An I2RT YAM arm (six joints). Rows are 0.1 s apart.
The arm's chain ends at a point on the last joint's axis. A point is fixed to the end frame.
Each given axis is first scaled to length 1.
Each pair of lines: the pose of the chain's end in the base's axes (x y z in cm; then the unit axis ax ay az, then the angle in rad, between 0 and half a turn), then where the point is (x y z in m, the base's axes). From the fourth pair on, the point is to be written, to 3 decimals.
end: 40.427, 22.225, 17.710, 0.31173, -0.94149, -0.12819, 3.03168
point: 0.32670 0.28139 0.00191
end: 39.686, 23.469, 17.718, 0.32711, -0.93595, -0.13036, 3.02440
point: 0.31651 0.29208 0.00266
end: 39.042, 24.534, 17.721, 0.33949, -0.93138, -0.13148, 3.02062
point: 0.30830 0.30119 0.00301
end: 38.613, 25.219, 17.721, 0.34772, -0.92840, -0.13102, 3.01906
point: 0.303 0.307 0.003
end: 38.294, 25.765, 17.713, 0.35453, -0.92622, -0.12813, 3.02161
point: 0.300 0.310 0.002
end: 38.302, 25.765, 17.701, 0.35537, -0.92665, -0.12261, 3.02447
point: 0.301 0.309 0.001
